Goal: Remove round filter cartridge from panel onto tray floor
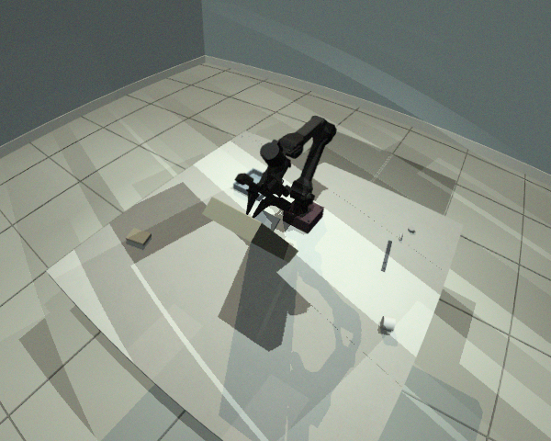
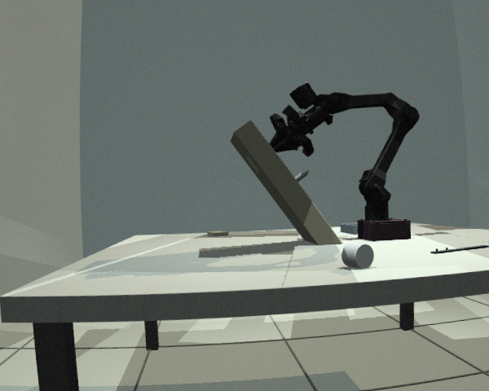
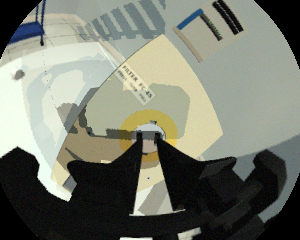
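Right now the round filter cartridge is 2 cm ahead of my gripper tip and 1 cm below it. The rest, counted from my gripper tip: tan pad (46 cm to the right, 28 cm below, 18 cm ahead); tray (39 cm behind, 30 cm to the right, 27 cm below).
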